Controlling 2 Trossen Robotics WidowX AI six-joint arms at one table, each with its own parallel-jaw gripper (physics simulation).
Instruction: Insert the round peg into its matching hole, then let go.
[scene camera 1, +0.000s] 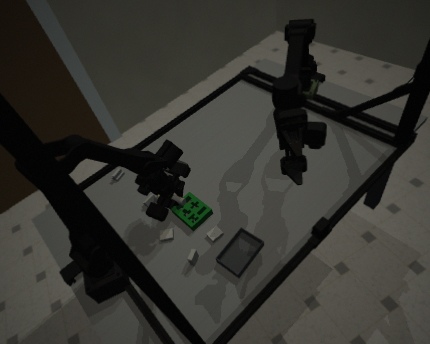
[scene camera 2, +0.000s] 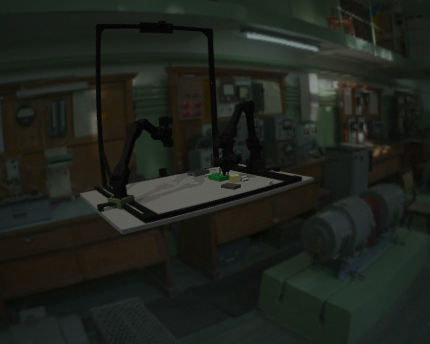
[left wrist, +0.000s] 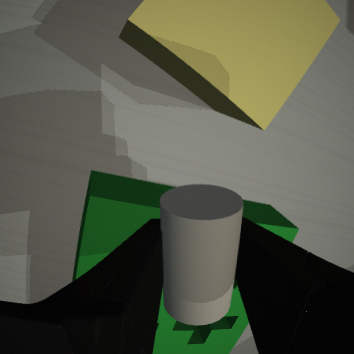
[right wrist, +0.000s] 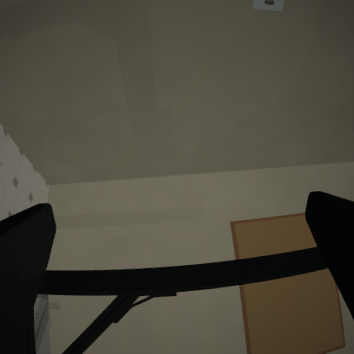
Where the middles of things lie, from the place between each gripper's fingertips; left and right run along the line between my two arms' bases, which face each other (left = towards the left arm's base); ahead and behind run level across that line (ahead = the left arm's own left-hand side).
The round peg (left wrist: 200, 224) is 1 cm above my left hand. Round my left hand: dark tray (scene camera 1: 237, 255) 26 cm behind, 1 cm to the left, 2 cm below; green hole board (scene camera 1: 203, 212) 5 cm behind, 1 cm below; yellow block (left wrist: 245, 66) 7 cm ahead, 1 cm to the left, 1 cm below.
My right hand is 290 mm above the dark tray, 130 mm to the right of it and 100 mm short of it. From my right hand the other things lie so: round peg: 360 mm ahead, 260 mm below, 120 mm to the left; then green hole board: 310 mm ahead, 290 mm below, 120 mm to the left; then yellow block: 430 mm ahead, 280 mm below, 130 mm to the left.
